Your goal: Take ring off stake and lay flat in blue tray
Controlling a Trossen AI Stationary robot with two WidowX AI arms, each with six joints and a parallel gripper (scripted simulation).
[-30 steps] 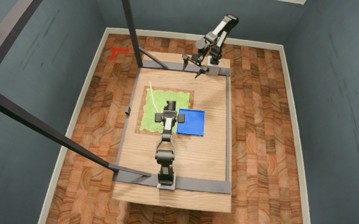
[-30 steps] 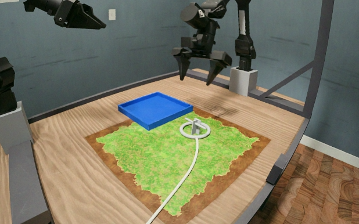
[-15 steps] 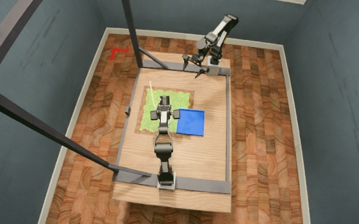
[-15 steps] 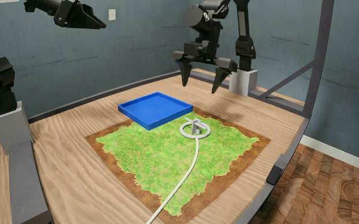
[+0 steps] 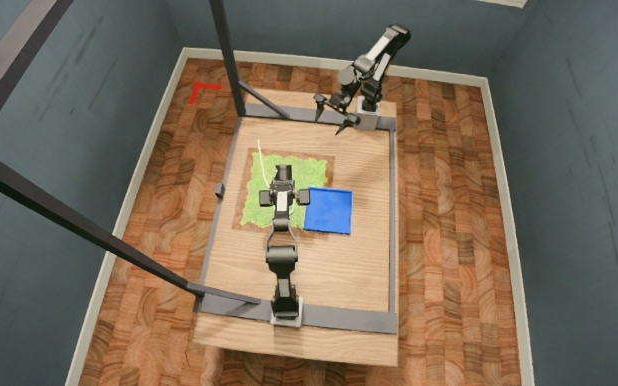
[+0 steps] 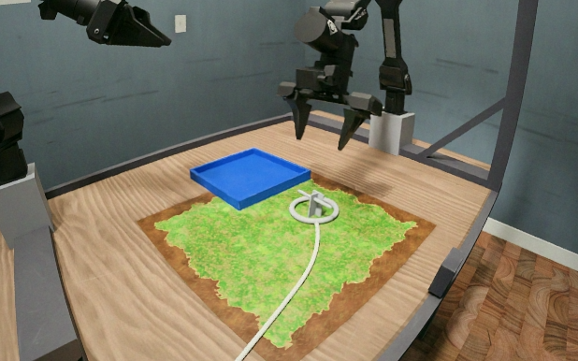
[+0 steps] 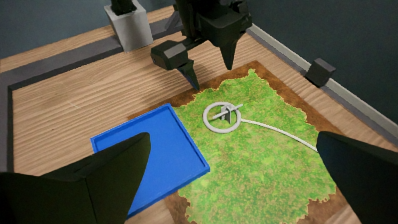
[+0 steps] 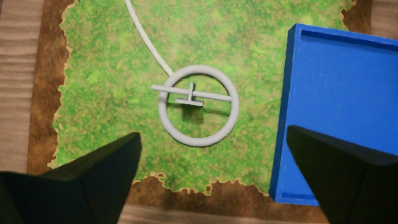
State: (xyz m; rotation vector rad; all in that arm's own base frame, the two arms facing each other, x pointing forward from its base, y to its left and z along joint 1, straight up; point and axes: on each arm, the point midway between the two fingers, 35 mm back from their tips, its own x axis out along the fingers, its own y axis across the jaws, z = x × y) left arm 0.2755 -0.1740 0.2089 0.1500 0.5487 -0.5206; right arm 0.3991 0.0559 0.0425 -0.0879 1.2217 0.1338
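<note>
Now: right hand 30 mm past the grey stake, 30 mm to the right of it and 130 mm above it. Also, from my right hand: ring 20 mm behind, 20 mm to the left, 150 mm below; then blue tray 160 mm ahead, 80 mm to the left, 140 mm below; then green grass mat 40 mm behind, 100 mm to the left, 160 mm below.
</note>
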